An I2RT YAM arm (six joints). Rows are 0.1 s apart.
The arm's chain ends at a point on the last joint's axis. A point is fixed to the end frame.
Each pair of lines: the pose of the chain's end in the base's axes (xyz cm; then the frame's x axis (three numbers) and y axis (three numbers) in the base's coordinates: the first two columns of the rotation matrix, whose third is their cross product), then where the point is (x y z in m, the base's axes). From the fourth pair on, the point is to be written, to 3 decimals.
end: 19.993 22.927 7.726 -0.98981 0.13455 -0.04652 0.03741 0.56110 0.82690
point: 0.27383 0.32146 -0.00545
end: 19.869 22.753 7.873 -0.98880 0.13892 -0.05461 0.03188 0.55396 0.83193
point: 0.27373 0.32012 -0.00250
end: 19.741 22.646 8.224 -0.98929 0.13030 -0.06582 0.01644 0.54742 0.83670
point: 0.27259 0.32039 0.00270
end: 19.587 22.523 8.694 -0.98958 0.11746 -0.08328 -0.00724 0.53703 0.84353
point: 0.271 0.321 0.010
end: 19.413 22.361 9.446 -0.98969 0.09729 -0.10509 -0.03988 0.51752 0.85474
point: 0.269 0.323 0.022
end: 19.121 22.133 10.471 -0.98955 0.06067 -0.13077 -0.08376 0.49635 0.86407
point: 0.264 0.325 0.036
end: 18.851 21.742 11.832 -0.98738 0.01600 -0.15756 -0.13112 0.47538 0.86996
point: 0.258 0.326 0.054
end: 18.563 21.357 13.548 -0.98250 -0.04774 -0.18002 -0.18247 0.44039 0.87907
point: 0.249 0.328 0.075
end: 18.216 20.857 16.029 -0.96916 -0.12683 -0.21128 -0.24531 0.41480 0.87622
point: 0.238 0.329 0.103
